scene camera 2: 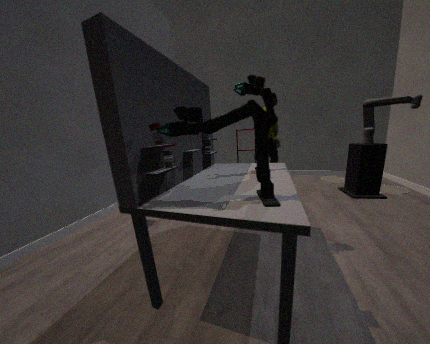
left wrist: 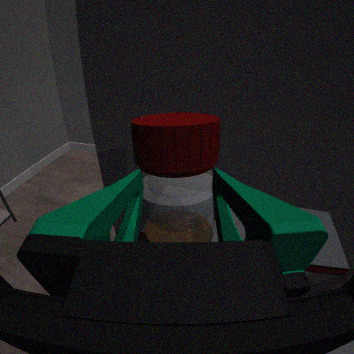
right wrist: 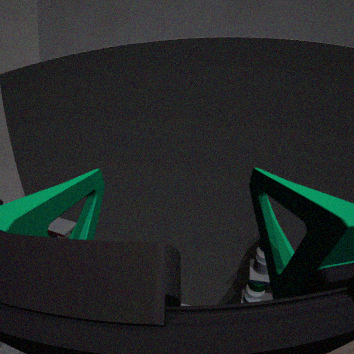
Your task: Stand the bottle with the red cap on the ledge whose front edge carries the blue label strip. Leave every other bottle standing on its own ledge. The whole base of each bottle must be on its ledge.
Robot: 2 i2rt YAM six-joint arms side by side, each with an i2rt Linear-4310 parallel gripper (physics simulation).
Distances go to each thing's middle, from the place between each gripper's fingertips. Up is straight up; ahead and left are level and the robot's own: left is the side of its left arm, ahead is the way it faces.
Labels:
Now: right hand 62 cm to the right of the red-capped bottle [left wrist: 175, 150], 34 cm short of it and 33 cm above it.
Right now the red-capped bottle is 10 mm ahead of my left hand and 20 mm below it.

